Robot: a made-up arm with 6 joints.
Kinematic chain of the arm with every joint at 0, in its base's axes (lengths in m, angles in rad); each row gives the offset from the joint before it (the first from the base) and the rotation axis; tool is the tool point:
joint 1: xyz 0 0 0.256 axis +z
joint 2: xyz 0 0 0 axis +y
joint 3: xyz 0 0 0.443 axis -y
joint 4: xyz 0 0 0 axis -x
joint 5: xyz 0.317 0 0 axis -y
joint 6: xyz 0 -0.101 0 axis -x
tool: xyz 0 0 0
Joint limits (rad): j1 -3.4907..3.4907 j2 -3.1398..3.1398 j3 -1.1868..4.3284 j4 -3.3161..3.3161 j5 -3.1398..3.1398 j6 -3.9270..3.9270
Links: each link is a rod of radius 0.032 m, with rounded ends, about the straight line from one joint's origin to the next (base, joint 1, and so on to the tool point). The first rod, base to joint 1, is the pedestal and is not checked.
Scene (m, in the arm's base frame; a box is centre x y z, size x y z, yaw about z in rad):
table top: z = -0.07
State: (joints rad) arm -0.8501 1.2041 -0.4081 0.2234 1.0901 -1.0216
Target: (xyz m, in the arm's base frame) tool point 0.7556 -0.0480 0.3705
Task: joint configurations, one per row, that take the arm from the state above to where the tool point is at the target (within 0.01 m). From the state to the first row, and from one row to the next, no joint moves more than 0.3 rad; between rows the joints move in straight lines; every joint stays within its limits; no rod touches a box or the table.
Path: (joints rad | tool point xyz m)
1: -0.6756 1.2253 -0.1120 0.3529 1.0901 -1.0216 | 0.3497 -0.4017 0.1057
2: -0.5010 1.2465 0.1840 0.4824 1.0901 -1.0216 | 0.4965 -0.3739 0.1430
3: -0.3265 1.2678 0.4801 0.6119 1.0901 -1.0216 | 0.6247 -0.2988 0.2044
4: -0.1520 1.2890 0.7762 0.7415 1.0901 -1.0216 | 0.7155 -0.1849 0.2831
5: 0.0226 1.3102 1.0723 0.8710 1.0901 -1.0216 | 0.7556 -0.0480 0.3705

